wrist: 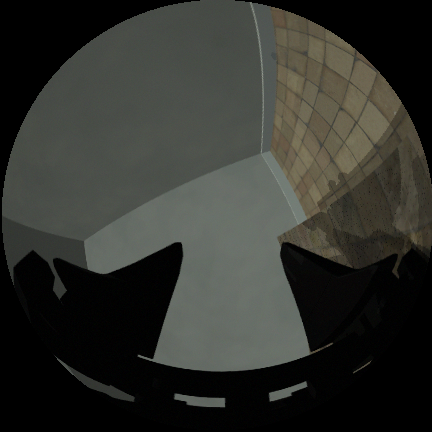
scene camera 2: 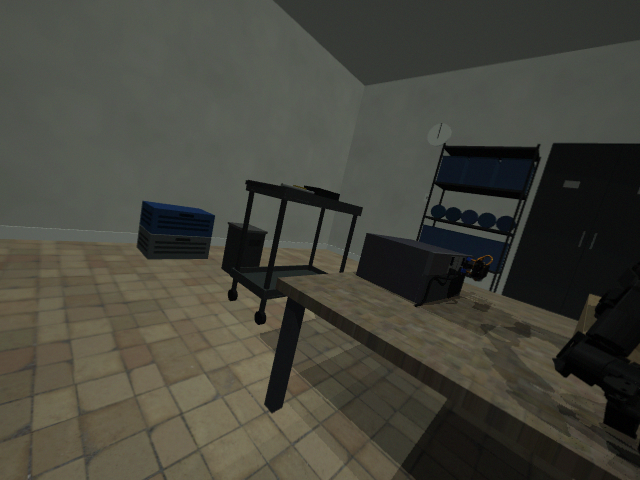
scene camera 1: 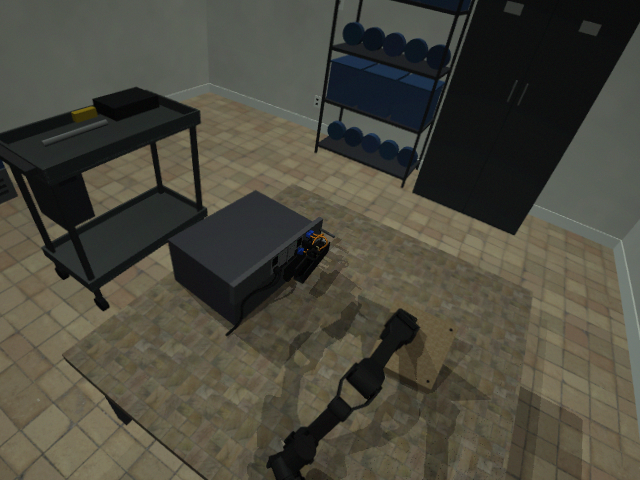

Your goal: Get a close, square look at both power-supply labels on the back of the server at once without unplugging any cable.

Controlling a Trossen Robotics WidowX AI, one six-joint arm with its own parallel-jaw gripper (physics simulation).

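Frame: origin at the arm's base, x ahead, y left, z up, level; millimetres.
Seen in the pictures: gripper, between the fingertips: (wrist: 232, 249); arm's base, origin of its link: (scene camera 1: 403, 321).
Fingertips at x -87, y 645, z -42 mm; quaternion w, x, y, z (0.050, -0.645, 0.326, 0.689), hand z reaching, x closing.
Observation:
Offsets run from my fingertips to a thing's middle. "spot": to the spot under its first point.
The dark grey server (scene camera 1: 242, 235) (scene camera 2: 395, 263) sits on the wood-topped table (scene camera 1: 170, 372) (scene camera 2: 330, 315), its back towards the arm's side. A black cord @(spot: 569 mm ahead, 433 mm right, 40 mm down) (scene camera 1: 244, 305) (scene camera 2: 425, 291) hangs from its back onto the table. Blue plugs @(546 mm ahead, 762 mm right, 81 mm up) (scene camera 1: 309, 234), orange cables and a dark bundle @(470 mm ahead, 696 mm right, 60 mm up) (scene camera 1: 314, 261) (scene camera 2: 480, 269) stick out there. The power-supply labels cannot be made out in either scene view; the server does not show in the wrist view. My gripper (wrist: 232, 249) is open and empty, facing a bare wall. Its fingertips cannot be made out in the scene views.
The arm stands on a tan board (scene camera 1: 436, 348) apart from the server's back and leans towards the table's near side. A dark cart (scene camera 1: 126, 149) (scene camera 2: 321, 202), a shelf rack (scene camera 1: 323, 77) (scene camera 2: 518, 217) and a black cabinet (scene camera 1: 491, 124) (scene camera 2: 558, 227) stand beyond the table.

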